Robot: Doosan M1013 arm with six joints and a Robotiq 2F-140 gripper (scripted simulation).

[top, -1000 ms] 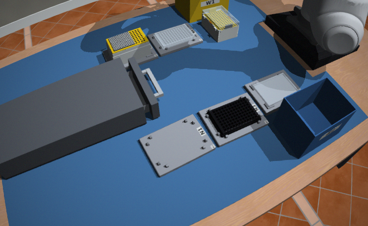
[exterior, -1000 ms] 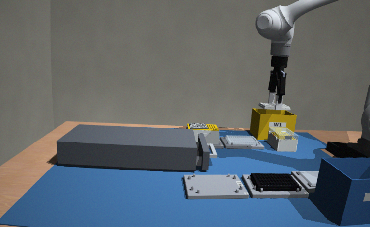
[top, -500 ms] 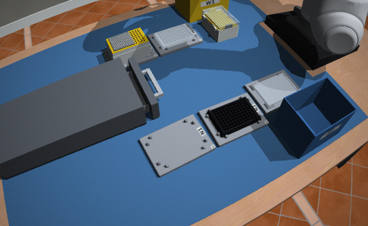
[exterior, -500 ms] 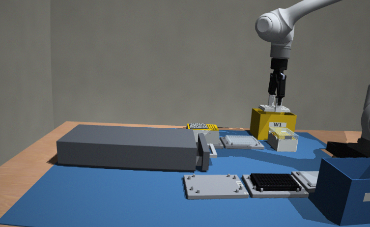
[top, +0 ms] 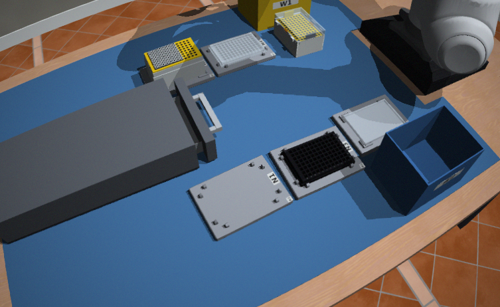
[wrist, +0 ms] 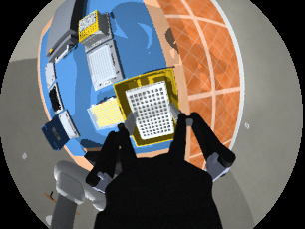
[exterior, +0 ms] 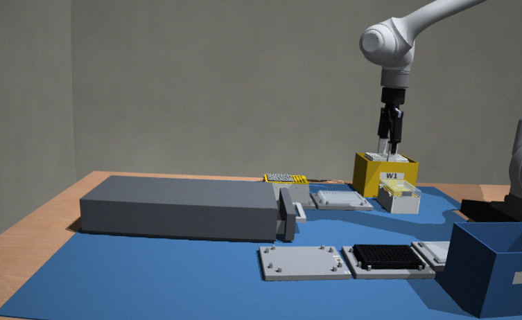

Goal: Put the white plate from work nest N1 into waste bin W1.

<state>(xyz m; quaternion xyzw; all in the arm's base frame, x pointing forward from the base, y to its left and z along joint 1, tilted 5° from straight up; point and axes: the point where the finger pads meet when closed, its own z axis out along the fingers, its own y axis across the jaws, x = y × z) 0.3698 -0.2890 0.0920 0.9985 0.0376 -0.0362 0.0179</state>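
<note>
My hand is 100 mm above the yellow bin W1. Round my hand: white plate (20 mm below); black plate (520 mm to the left, 140 mm ahead, 120 mm below); tip box (340 mm ahead, 150 mm to the left, 80 mm below).
</note>
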